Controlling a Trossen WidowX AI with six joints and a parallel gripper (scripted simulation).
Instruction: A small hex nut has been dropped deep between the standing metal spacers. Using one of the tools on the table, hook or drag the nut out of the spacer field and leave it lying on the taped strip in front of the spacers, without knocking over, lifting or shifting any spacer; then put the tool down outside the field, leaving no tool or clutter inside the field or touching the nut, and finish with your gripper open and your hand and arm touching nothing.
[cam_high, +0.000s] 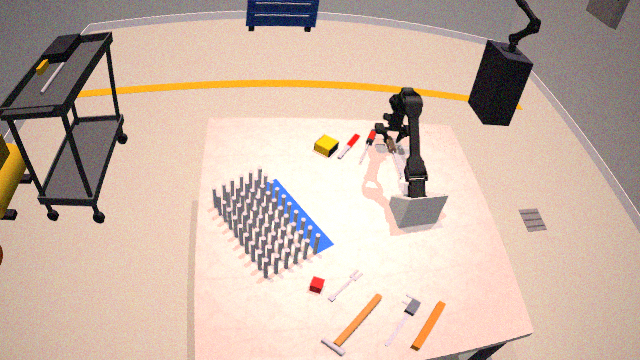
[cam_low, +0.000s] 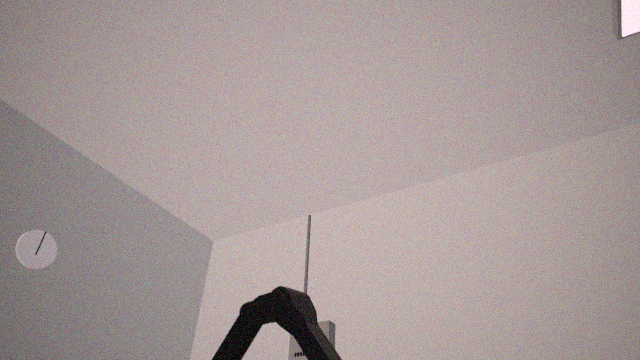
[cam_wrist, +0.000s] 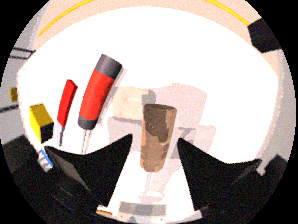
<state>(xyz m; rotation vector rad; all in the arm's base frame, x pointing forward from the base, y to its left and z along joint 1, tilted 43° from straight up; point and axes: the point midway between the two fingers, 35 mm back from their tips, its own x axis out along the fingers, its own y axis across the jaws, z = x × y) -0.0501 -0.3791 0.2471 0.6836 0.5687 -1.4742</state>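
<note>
Right now my gripper tip is 10 mm short of the brown-handled screwdriver, 110 mm to the right of it and 10 mm above it. Round my gripper tip: blue taped strip: 510 mm ahead, 380 mm to the left, 20 mm below; then yellow block: 310 mm ahead, 10 mm to the left; then fork-ended tool: 390 mm ahead, 730 mm to the left, 20 mm below.
</note>
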